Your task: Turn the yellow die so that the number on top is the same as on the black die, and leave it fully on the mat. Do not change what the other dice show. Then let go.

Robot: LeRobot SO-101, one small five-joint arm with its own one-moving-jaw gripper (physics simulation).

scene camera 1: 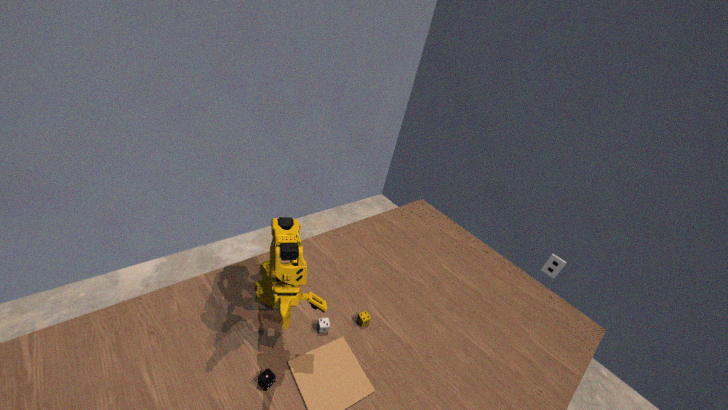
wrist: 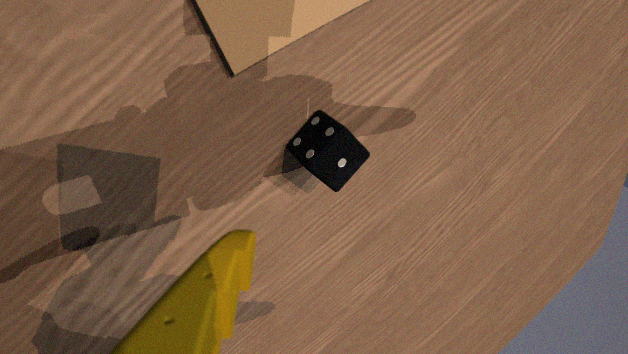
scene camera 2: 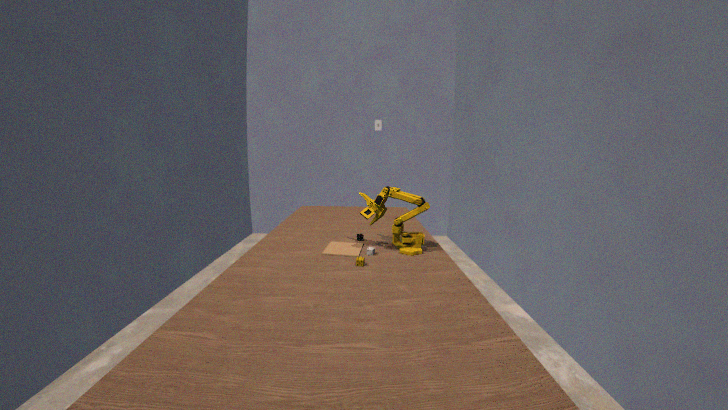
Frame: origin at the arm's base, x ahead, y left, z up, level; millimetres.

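Seen in the pictures: end effector, tool point: (scene camera 1: 285, 327) (wrist: 253, 252) (scene camera 2: 370, 223); arm's base, origin of the base link: (scene camera 2: 404, 250).
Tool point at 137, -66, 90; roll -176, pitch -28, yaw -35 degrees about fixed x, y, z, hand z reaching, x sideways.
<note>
Pixels of each thing's top centre, then the offset from my tool point to it, as dx, dy, dz. Level surfaces: height alone.
- yellow die, middle of its top: (scene camera 1: 364, 315) (scene camera 2: 360, 258) +38, +204, -65
- mat, middle of its top: (scene camera 1: 330, 376) (scene camera 2: 343, 248) +105, +56, -86
- black die, middle of its top: (wrist: 342, 162) (scene camera 1: 267, 376) (scene camera 2: 360, 234) +40, -59, -65
- white die, middle of its top: (scene camera 1: 324, 322) (scene camera 2: 370, 248) -1, +107, -65
- wooden table, its level: dz -90
The yellow die (scene camera 1: 363, 318) (scene camera 2: 360, 261) lies on the table off the mat (scene camera 1: 336, 379) (scene camera 2: 341, 249) (wrist: 327, 10). Its top shows several pips, too small to count surely. It does not show in the wrist view. The black die (scene camera 1: 266, 379) (scene camera 2: 360, 237) (wrist: 328, 151) lies off the mat near a corner. Its top shows one pip, and a side with four pips shows in the wrist view. My gripper (scene camera 1: 305, 316) (scene camera 2: 366, 208) is fully open and empty, high above the table. One notched jaw (wrist: 215, 290) shows in the wrist view, below the black die.
A white die (scene camera 1: 323, 324) (scene camera 2: 370, 251) lies between the arm's base and the yellow die, off the mat. The wooden table (scene camera 1: 433, 305) (scene camera 2: 356, 315) (wrist: 450, 225) has an edge at the right of the wrist view. The arm's shadow falls beside the black die and across the mat's corner.
</note>
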